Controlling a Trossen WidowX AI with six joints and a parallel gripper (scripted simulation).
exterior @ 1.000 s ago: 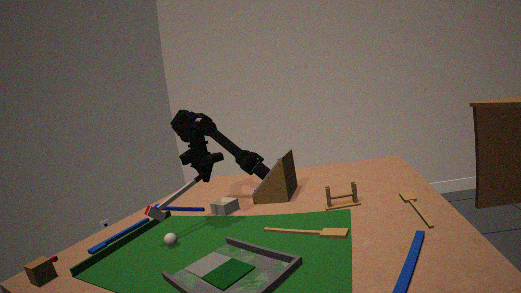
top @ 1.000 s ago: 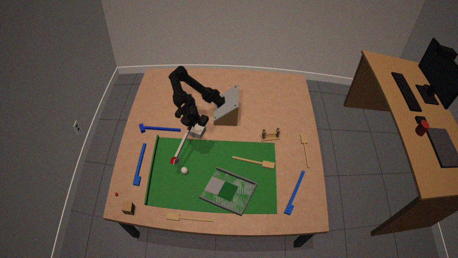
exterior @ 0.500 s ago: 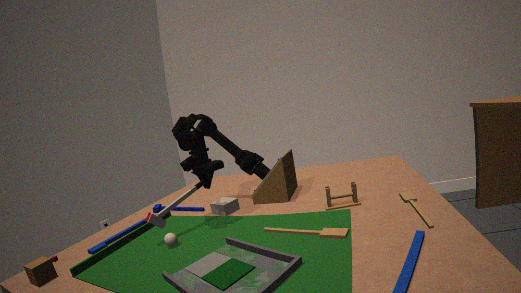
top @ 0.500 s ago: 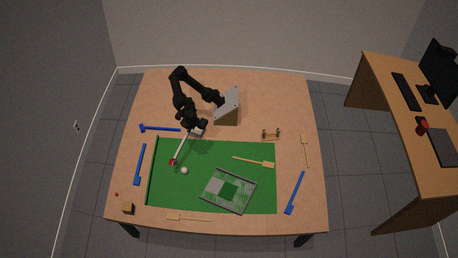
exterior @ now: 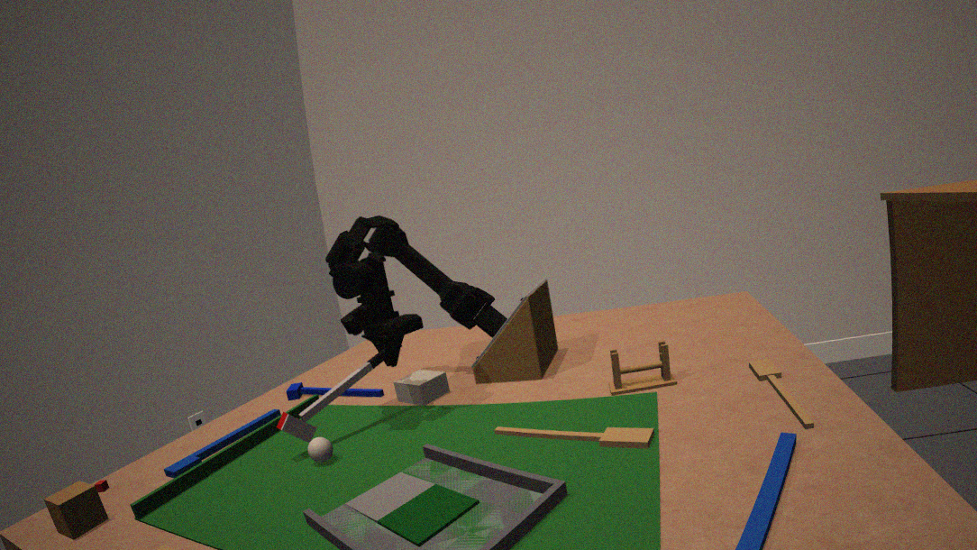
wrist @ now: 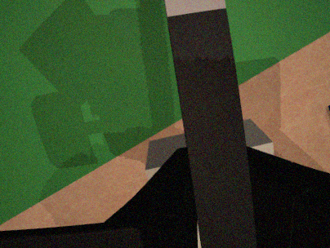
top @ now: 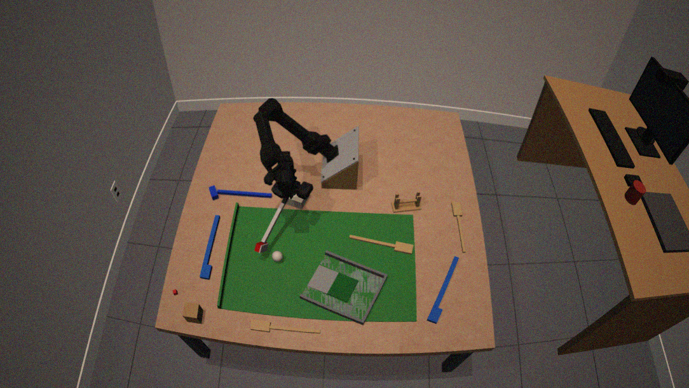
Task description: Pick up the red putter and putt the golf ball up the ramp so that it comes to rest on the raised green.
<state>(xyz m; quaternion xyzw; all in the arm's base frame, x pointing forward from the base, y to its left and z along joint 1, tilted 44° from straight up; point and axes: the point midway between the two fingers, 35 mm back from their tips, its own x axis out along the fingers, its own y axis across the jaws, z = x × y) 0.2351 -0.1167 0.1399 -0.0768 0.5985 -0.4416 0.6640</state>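
Right now the grey-white block is 60 mm behind my gripper tip, 20 mm to the left of it and 70 mm below it. From my gripper tip the other things lie so: red putter (100 mm ahead, 60 mm to the right, 10 mm below); green mat (240 mm ahead, 100 mm to the left, 90 mm below); white golf ball (220 mm ahead, 60 mm to the right, 70 mm below).
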